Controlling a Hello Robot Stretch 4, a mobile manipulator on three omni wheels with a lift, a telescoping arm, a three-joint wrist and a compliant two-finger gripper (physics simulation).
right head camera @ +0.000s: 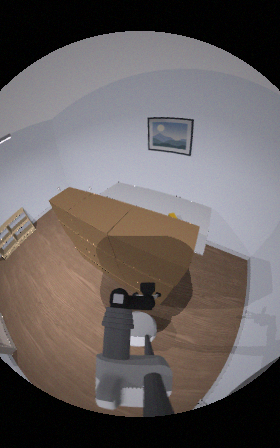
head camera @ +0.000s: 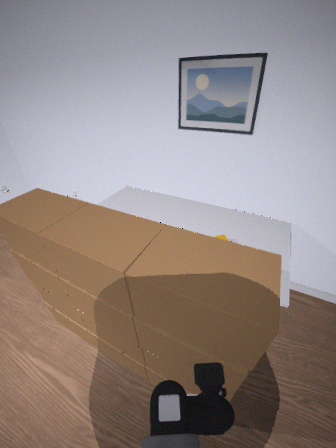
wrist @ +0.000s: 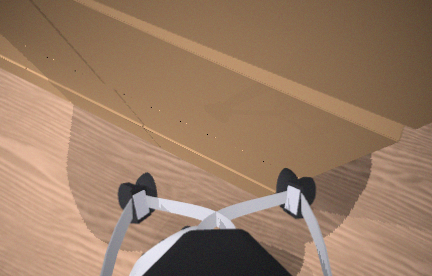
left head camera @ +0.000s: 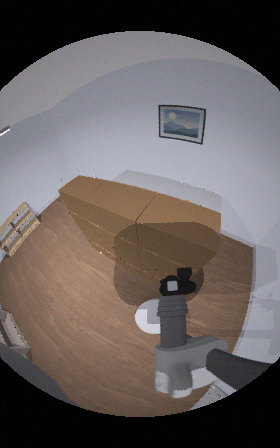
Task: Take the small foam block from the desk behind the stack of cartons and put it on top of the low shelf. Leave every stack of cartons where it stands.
Scene:
same spot on white desk: (left head camera: 175,188) = (head camera: 204,217)
same spot on framed picture: (right head camera: 171,134) = (head camera: 221,95)

